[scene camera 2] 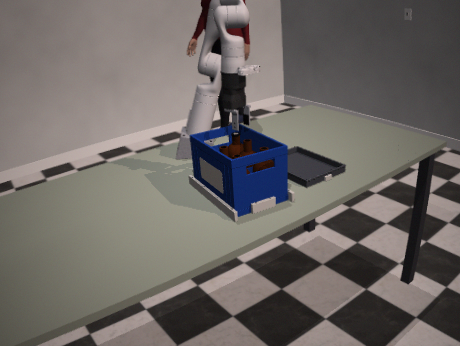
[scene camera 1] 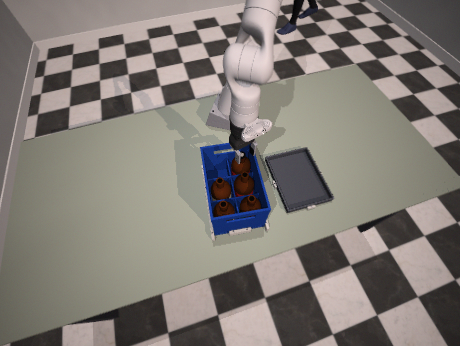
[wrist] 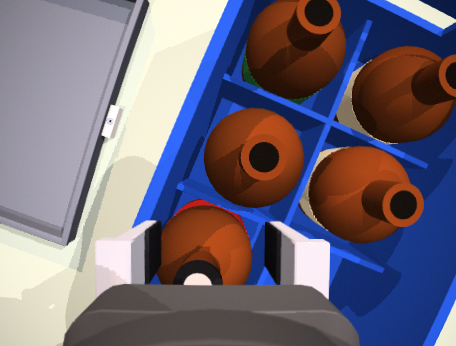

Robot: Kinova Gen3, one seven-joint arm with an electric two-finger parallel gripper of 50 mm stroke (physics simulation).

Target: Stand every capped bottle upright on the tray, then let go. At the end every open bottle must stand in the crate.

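Where they show: gripper, between the fingertips: (scene camera 2: pixel 241 127) (scene camera 1: pixel 244 157) (wrist: pixel 213 243); arm's base, origin of its link: (scene camera 1: pixel 227 107).
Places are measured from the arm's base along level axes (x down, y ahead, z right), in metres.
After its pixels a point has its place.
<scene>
My gripper (scene camera 1: pixel 246 153) @(x -0.118, y 0.348, z 0.078 m) (scene camera 2: pixel 241 125) @(x -0.118, y 0.348, z 0.078 m) (wrist: pixel 213 243) @(x -0.118, y 0.348, z 0.078 m) is open and empty above the back of the blue crate (scene camera 1: pixel 240 223) @(x -0.013, y 0.522, z 0.169 m) (scene camera 2: pixel 260 187) @(x 0.004, y 0.521, z 0.173 m) (wrist: pixel 192 100) @(x -0.101, y 0.417, z 0.054 m). Its fingers point down, on either side of the capped bottle in the wrist view. That capped bottle (scene camera 1: pixel 241 167) @(x -0.045, y 0.340, z 0.085 m) (scene camera 2: pixel 236 143) @(x -0.059, y 0.326, z 0.083 m) (wrist: pixel 210 240) @(x -0.051, y 0.335, z 0.077 m) stands in a back compartment, with a black-rimmed, pale-topped cap and a red label; the gripper body hides part of the cap. Four open brown bottles, among them one beside it (scene camera 1: pixel 244 185) @(x -0.050, y 0.414, z 0.107 m) (wrist: pixel 225 150) @(x -0.049, y 0.396, z 0.076 m) and one diagonally across (scene camera 1: pixel 221 190) @(x -0.051, y 0.401, z 0.187 m) (wrist: pixel 350 200) @(x -0.051, y 0.378, z 0.165 m), stand in other compartments. The dark grey tray (scene camera 1: pixel 300 180) @(x 0.069, y 0.431, z -0.144 m) (scene camera 2: pixel 315 166) @(x 0.069, y 0.455, z -0.171 m) (wrist: pixel 55 110) @(x 0.069, y 0.408, z -0.097 m) holds no bottle.
The crate's walls and dividers surround the bottles. The back compartment beside the capped bottle holds no bottle. Pale brackets (scene camera 1: pixel 240 231) @(x 0.045, y 0.533, z 0.172 m) (scene camera 2: pixel 263 205) @(x 0.058, y 0.533, z 0.175 m) sit at the crate's base. The tray lies beside the crate on the green table (scene camera 1: pixel 125 200) @(x 0.074, y 0.235, z 0.538 m) (scene camera 2: pixel 125 225) @(x 0.075, y 0.304, z 0.507 m). A person stands behind the arm.
</scene>
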